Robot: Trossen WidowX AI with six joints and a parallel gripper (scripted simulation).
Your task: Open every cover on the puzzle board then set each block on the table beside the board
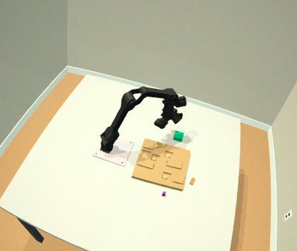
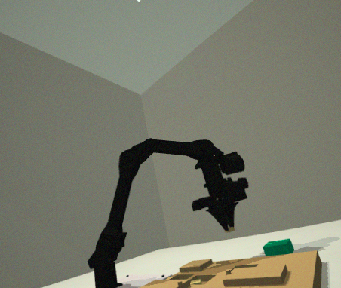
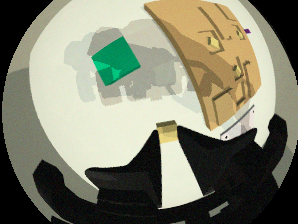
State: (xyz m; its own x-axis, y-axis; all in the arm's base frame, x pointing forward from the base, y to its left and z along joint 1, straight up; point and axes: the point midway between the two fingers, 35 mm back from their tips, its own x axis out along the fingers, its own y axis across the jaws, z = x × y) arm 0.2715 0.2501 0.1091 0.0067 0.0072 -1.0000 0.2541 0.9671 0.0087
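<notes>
Now: the green block 11 cm ahead of my gripper tip, 3 cm to the left of it and 7 cm below it. The rest, counted from my gripper tip: purple block (14 cm ahead, 42 cm to the right, 7 cm below); orange block (27 cm ahead, 27 cm to the right, 8 cm below).
</notes>
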